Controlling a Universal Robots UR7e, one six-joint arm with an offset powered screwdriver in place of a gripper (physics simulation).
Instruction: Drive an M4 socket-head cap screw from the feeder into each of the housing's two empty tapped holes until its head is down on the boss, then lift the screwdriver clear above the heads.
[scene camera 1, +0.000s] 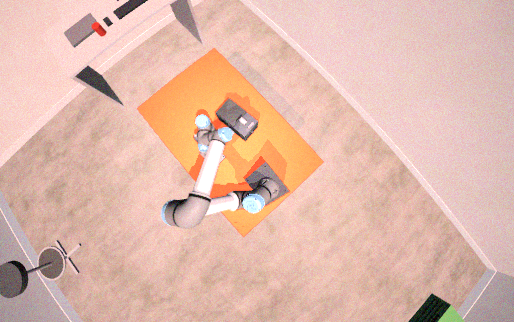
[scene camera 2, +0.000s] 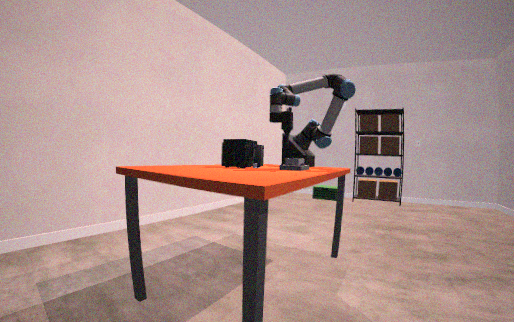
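The screwdriver (scene camera 2: 286, 131) hangs upright from the arm's wrist, its tip well above the grey housing (scene camera 2: 294, 164) on the table. The housing is mostly hidden under the arm in scene camera 1. The wrist also hides the screwdriver there. The bit is too small to tell whether a screw is on it. The dark box-shaped feeder (scene camera 1: 231, 114) (scene camera 2: 238, 152) stands on the table beside the wrist in scene camera 1 and left of the housing in scene camera 2. The tapped holes and any screw heads are too small to see.
The orange table (scene camera 1: 200, 75) (scene camera 2: 190, 180) carries the arm's dark base plate (scene camera 1: 257, 174). The arm's elbow (scene camera 1: 187, 212) (scene camera 2: 342, 87) reaches past the table edge in scene camera 1. A shelf rack (scene camera 2: 379, 133) and a green box (scene camera 2: 325, 193) stand farther back.
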